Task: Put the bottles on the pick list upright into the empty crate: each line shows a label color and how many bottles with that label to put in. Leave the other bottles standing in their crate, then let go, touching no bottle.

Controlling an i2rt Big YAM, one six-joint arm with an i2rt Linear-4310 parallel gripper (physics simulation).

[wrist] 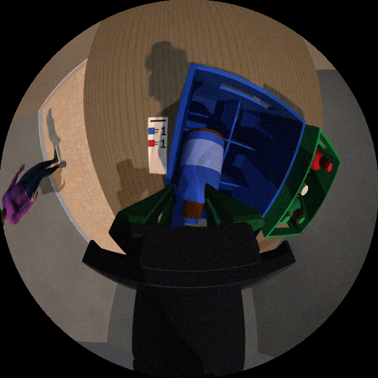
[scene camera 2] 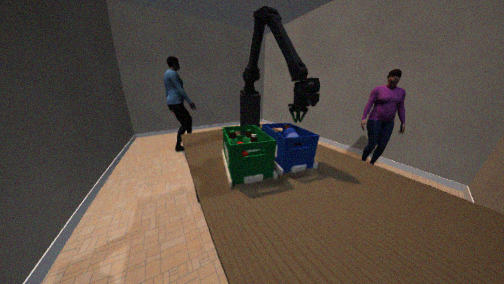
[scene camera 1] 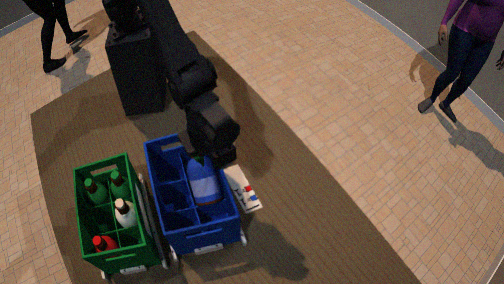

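The pick list reads blue 1, red 1. A blue-labelled bottle lies tilted over inside the blue crate, its neck toward the arm's side. The green crate holds a red bottle, a white bottle and two green bottles, standing. My gripper is partly open and empty, above the blue bottle's neck; its fingertips are mostly hidden in scene camera 1.
The two crates stand side by side, the pick list beside the blue crate's outer long wall. The arm's black base stands behind them. A person in purple and a person in blue stand off the brown mat.
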